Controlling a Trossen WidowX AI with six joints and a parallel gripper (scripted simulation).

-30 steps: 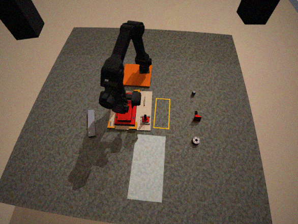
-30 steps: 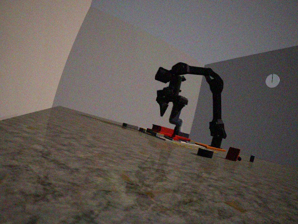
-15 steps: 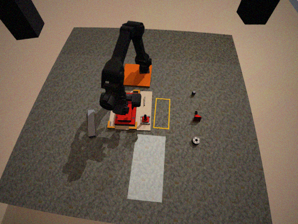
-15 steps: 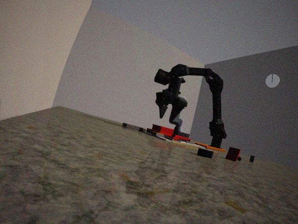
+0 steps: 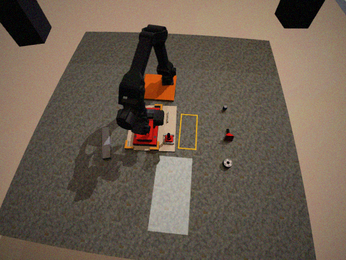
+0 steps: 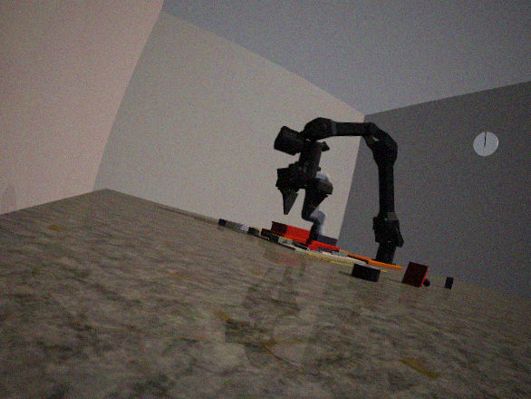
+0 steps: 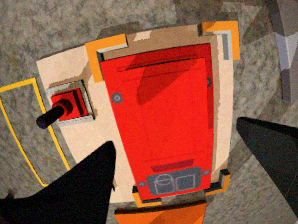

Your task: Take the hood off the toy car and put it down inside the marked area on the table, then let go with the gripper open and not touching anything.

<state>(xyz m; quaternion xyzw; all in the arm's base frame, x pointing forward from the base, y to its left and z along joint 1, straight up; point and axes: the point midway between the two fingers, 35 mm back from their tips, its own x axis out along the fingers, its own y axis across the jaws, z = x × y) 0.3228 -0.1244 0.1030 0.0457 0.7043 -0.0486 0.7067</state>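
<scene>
Now: gripper tip 3 cm short of the grey mount, 10 cm to the right of it and 4 cm above it. The rest, counted from my gripper tip: grey bar: 3 cm ahead, 19 cm to the right, 7 cm below.
</scene>
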